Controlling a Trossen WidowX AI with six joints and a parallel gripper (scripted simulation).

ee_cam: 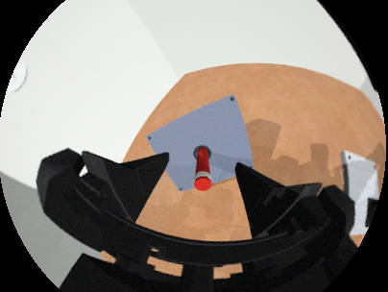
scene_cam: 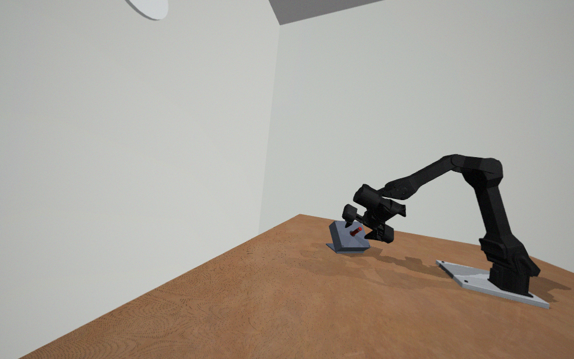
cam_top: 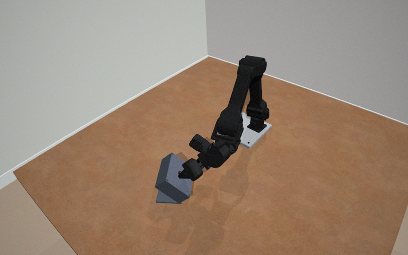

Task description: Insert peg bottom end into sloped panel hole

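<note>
My gripper tip is 1 cm to the right of the red peg, 1 cm below it and 1 cm past it. The rest, counted from my gripper tip: panel 3 cm to the right, 3 cm below, 2 cm ahead.
</note>
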